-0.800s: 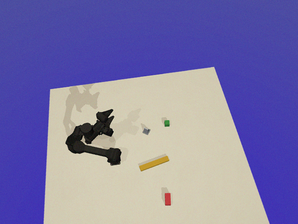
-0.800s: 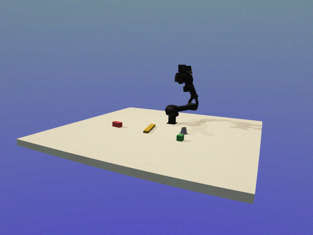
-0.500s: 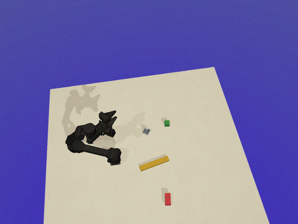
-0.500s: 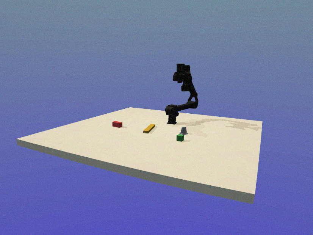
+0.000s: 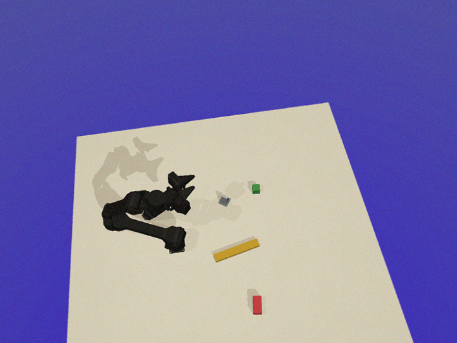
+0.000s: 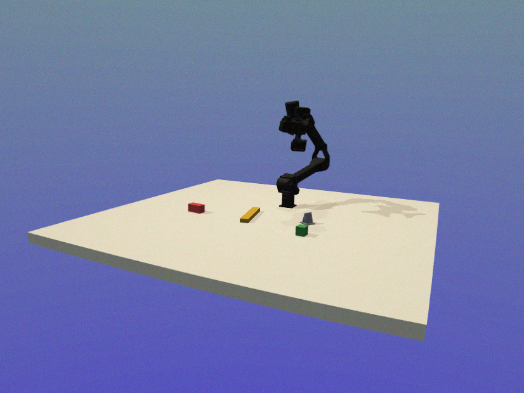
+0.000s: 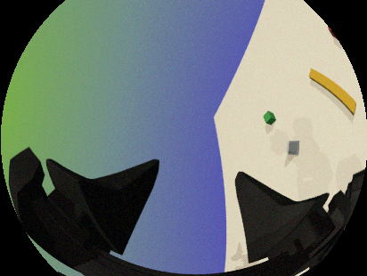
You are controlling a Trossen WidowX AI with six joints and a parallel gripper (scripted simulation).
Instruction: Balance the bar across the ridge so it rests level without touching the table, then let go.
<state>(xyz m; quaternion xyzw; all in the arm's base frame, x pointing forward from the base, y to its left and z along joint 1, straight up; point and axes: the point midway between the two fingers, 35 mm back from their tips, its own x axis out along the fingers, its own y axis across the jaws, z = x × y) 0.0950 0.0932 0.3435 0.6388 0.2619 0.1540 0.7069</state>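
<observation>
My gripper tip is now 330 mm above the yellow bar, 180 mm to the left of it and 130 mm short of it. From my gripper tip the other things lie so: red block: 410 mm to the right, 320 mm below, 170 mm ahead; green cube: 320 mm below, 260 mm ahead, 90 mm to the left.
</observation>
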